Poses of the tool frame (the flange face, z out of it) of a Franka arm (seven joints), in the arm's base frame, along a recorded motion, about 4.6 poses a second.
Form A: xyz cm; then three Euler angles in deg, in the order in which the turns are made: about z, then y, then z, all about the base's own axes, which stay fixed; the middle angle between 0 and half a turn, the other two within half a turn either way.
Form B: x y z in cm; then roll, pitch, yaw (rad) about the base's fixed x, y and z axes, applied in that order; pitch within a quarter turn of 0, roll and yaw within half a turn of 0. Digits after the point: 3 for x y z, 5 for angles.
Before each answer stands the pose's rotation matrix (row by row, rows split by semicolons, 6 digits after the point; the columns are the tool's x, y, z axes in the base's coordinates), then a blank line. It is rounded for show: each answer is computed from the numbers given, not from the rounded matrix.
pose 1, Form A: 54.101 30.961 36.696 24.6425 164.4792 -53.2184
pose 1, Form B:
-0.190439 0.968536 0.160223; 0.951093 0.222464 -0.214318; -0.243218 0.111572 -0.963533

54.101 30.961 36.696 3.02631 0.24568 1.76842
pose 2, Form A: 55.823 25.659 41.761 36.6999 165.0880 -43.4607
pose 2, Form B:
-0.151288 0.970682 0.186786; 0.966717 0.184731 -0.177010; -0.206325 0.153790 -0.966322

55.823 25.659 41.761 2.98377 0.20782 1.72603
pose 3, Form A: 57.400 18.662 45.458 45.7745 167.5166 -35.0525
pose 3, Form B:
-0.145917 0.973343 0.176952; 0.977741 0.169146 -0.124145; -0.150766 0.154898 -0.976359

57.400 18.662 45.458 2.98426 0.15134 1.71894
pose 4, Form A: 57.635 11.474 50.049 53.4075 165.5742 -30.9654
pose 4, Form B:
-0.081937 0.973475 0.213620; 0.985511 0.111078 -0.128180; -0.148509 0.200022 -0.968471

57.635 11.474 50.049 2.93792 0.14906 1.65375
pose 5, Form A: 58.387 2.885 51.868 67.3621 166.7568 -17.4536
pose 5, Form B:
-0.080595 0.972495 0.218538; 0.992839 0.097721 -0.068710; -0.088176 0.211435 -0.973406

58.387 2.885 51.868 2.92770 0.08829 1.65179
